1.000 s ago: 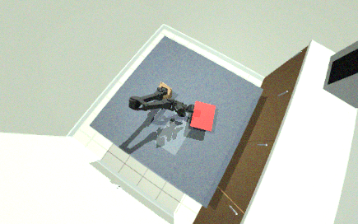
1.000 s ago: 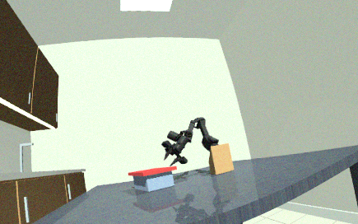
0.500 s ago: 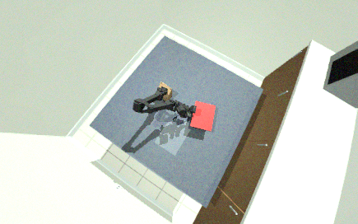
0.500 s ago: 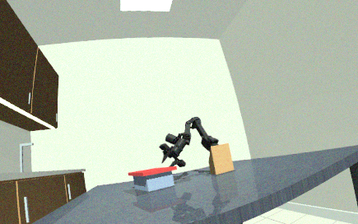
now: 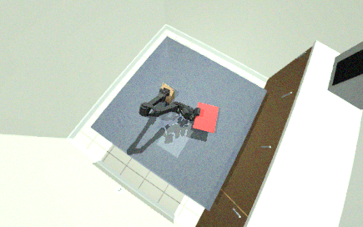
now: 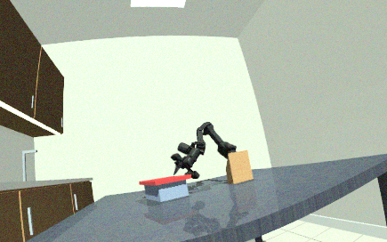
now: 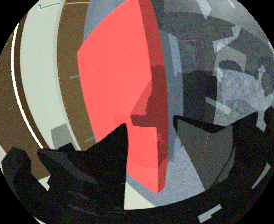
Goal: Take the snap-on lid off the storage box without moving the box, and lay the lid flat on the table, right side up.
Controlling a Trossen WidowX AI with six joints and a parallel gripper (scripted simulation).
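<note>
Right now the red lid is 80 mm ahead of my gripper tip, 20 mm to the left of it and 10 mm above it. From my gripper tip the other things lie so: storage box 80 mm ahead, 40 mm below, 20 mm to the left.
</note>
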